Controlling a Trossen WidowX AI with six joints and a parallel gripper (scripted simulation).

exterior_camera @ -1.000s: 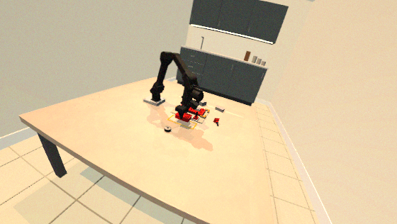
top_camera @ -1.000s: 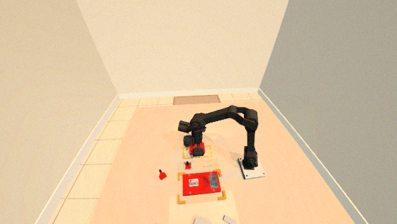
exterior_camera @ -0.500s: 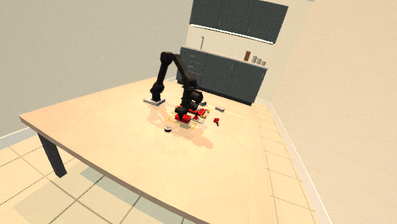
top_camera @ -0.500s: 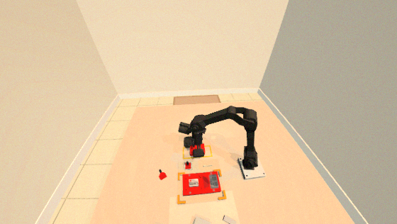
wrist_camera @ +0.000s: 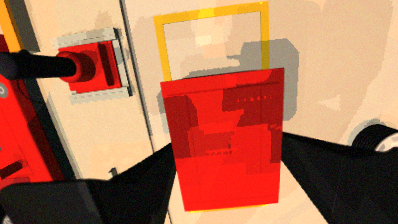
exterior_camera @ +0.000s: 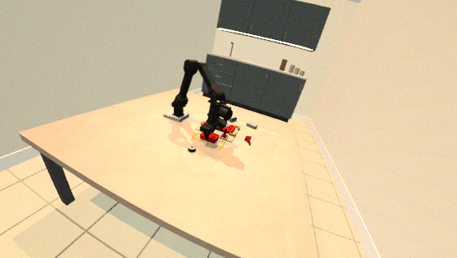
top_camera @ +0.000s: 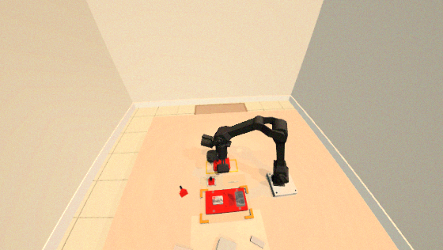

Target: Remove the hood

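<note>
Right now the wheel is 150 mm to the right of my gripper tip and 10 mm below it. From my gripper tip the other things lie so: hood 10 mm above.
</note>
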